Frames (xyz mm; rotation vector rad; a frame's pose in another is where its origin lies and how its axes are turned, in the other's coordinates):
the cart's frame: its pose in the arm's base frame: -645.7 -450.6 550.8 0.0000 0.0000 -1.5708
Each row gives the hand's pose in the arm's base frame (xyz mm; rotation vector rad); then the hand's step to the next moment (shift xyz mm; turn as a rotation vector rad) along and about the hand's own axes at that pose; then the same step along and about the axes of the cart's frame.
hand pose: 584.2 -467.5 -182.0 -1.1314 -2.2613 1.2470
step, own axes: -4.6 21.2 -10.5 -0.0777 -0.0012 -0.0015
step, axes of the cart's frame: -8.9 19.5 -11.0 0.0591 0.0496 0.0090
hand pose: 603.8 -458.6 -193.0 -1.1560 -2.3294 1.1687
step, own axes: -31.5 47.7 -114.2 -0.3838 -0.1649 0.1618
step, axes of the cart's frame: -54.1 109.3 37.9 0.4389 0.0660 0.0606
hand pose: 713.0 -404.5 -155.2 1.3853 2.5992 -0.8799
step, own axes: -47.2 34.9 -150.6 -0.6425 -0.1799 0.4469
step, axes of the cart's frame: -57.4 85.4 124.7 0.7838 0.1503 -0.0889
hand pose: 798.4 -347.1 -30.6 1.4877 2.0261 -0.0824
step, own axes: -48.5 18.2 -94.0 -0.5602 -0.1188 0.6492
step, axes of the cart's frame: -2.8 -16.5 106.0 0.7720 0.2781 -0.2758
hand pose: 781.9 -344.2 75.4 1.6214 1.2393 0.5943
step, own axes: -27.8 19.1 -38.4 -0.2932 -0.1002 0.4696
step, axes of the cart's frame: 10.3 -33.2 37.5 0.4556 0.2354 -0.2314
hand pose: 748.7 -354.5 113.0 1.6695 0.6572 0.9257
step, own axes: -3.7 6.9 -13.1 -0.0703 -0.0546 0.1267
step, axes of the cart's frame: -2.1 -13.2 7.4 0.1081 0.0691 -0.0867
